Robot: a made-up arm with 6 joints. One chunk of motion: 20 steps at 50 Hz.
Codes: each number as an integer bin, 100 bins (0 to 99) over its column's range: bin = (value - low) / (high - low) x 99, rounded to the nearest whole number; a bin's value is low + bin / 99 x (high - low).
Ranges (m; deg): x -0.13..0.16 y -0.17..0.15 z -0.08..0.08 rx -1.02..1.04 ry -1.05..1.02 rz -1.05..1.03
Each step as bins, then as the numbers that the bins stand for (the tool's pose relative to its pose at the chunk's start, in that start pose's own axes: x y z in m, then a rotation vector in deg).
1 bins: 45 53 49 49 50 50
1 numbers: 0.0018 0.0013 -0.0008 0.00 0.00 0.00
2 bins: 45 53 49 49 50 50
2 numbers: 0.0018 0.0013 -0.0008 0.00 0.00 0.00
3 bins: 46 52 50 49 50 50
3 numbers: 0.0047 -0.0019 0.0008 0.00 0.00 0.00
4 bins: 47 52 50 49 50 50
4 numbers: 0.0077 -0.0019 0.0008 0.00 0.00 0.00
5 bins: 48 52 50 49 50 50
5 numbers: 0.0106 -0.0019 0.0008 0.00 0.00 0.00
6 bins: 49 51 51 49 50 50
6 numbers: 0.0135 -0.0052 0.0024 0.00 0.00 0.00
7 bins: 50 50 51 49 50 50
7 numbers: 0.0165 -0.0084 0.0024 0.00 0.00 0.00
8 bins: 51 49 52 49 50 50
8 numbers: 0.0194 -0.0116 0.0040 0.00 0.00 0.00
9 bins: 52 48 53 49 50 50
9 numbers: 0.0223 -0.0148 0.0057 0.00 0.00 0.00
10 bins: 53 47 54 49 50 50
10 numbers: 0.0253 -0.0181 0.0073 0.00 0.00 0.00
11 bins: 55 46 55 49 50 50
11 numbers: 0.0311 -0.0213 0.0089 0.00 0.00 0.00
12 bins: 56 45 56 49 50 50
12 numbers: 0.0340 -0.0245 0.0105 0.00 0.00 0.00
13 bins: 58 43 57 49 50 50
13 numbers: 0.0399 -0.0310 0.0121 0.00 0.00 0.00
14 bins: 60 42 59 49 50 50
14 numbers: 0.0458 -0.0342 0.0154 0.00 0.00 0.00
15 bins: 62 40 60 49 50 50
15 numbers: 0.0516 -0.0407 0.0170 0.00 0.00 0.00
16 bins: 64 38 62 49 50 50
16 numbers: 0.0575 -0.0472 0.0202 0.00 0.00 0.00
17 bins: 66 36 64 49 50 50
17 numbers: 0.0633 -0.0536 0.0234 0.00 0.00 0.00
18 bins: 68 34 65 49 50 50
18 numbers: 0.0692 -0.0601 0.0251 0.00 0.00 0.00
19 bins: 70 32 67 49 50 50
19 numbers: 0.0751 -0.0666 0.0283 0.00 0.00 0.00
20 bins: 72 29 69 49 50 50
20 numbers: 0.0809 -0.0763 0.0315 0.00 0.00 0.00
